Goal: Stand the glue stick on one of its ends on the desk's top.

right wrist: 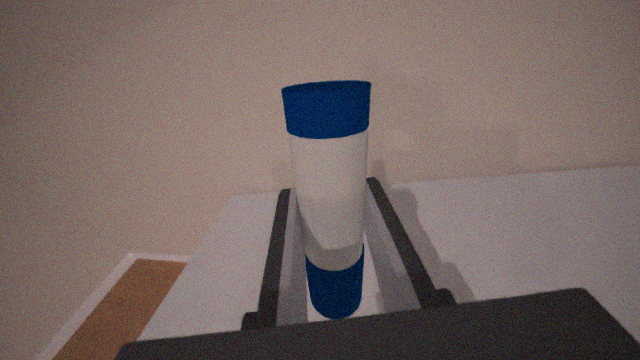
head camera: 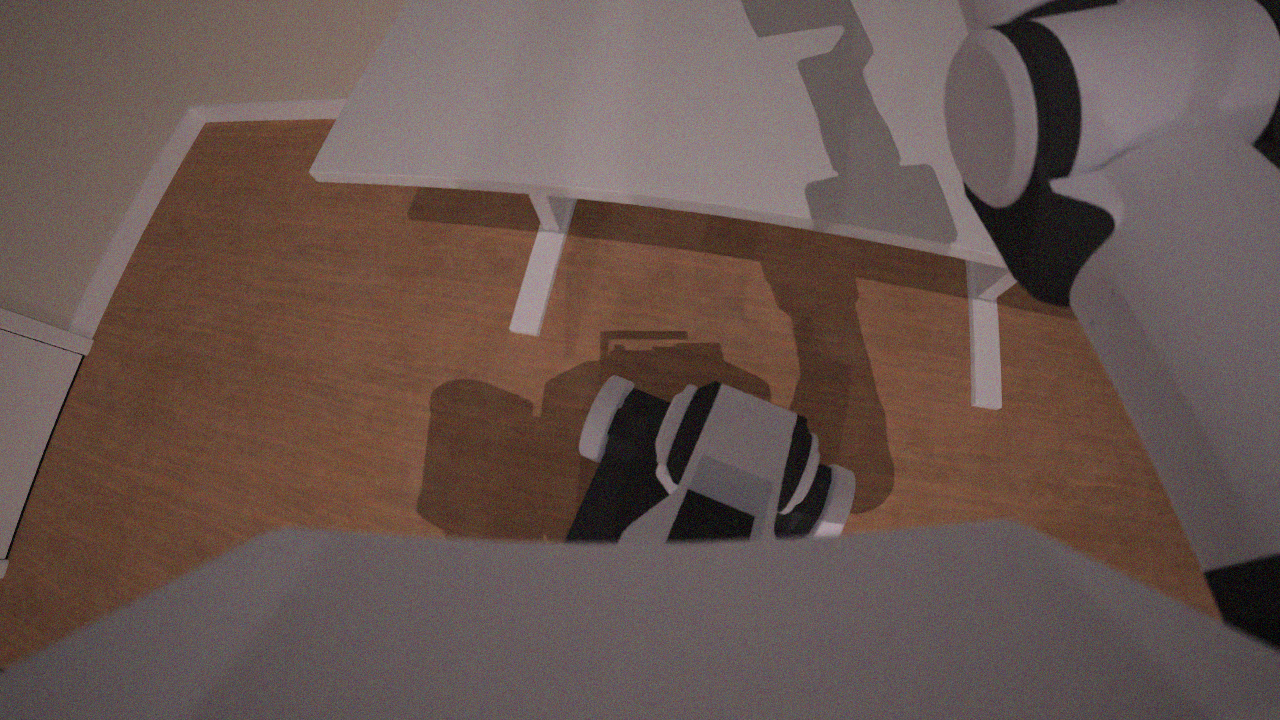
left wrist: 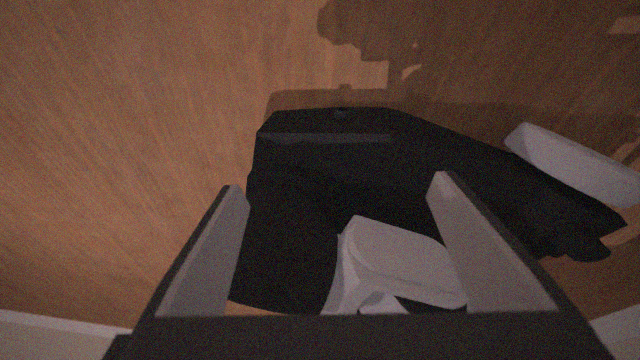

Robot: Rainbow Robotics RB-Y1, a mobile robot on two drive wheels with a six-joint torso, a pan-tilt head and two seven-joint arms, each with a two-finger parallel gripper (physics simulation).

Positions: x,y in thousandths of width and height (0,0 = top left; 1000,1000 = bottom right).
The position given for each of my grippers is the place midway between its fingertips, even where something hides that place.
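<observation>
I can see my left gripper (left wrist: 523,529), and my right gripper (right wrist: 515,546) is visible too. There is a glue stick (right wrist: 512,340), though in the head camera view the glue stick is out of frame, and in the left wrist view it is out of frame as well. A white desk (head camera: 650,172) is part of the scene, and the right wrist view shows me the desk (right wrist: 754,662) too.
</observation>
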